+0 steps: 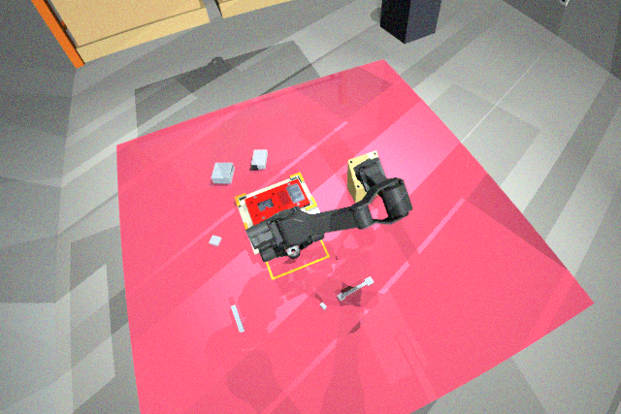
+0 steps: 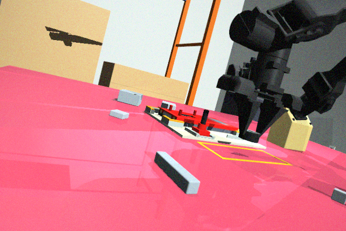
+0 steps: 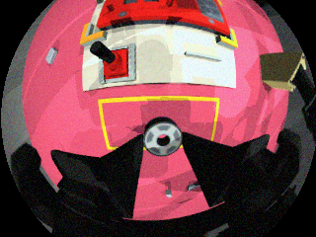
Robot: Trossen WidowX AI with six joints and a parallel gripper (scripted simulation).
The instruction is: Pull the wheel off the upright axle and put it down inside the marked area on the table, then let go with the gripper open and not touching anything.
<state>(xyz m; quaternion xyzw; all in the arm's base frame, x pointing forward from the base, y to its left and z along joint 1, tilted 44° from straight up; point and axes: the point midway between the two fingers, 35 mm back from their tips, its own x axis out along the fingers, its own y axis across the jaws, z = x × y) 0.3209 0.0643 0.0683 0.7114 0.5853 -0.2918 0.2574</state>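
Right now my gripper tip is right at the wheel. The rest, counted from my gripper tip: white dumbbell-shaped part 18 cm to the left, 10 cm behind, 4 cm below.
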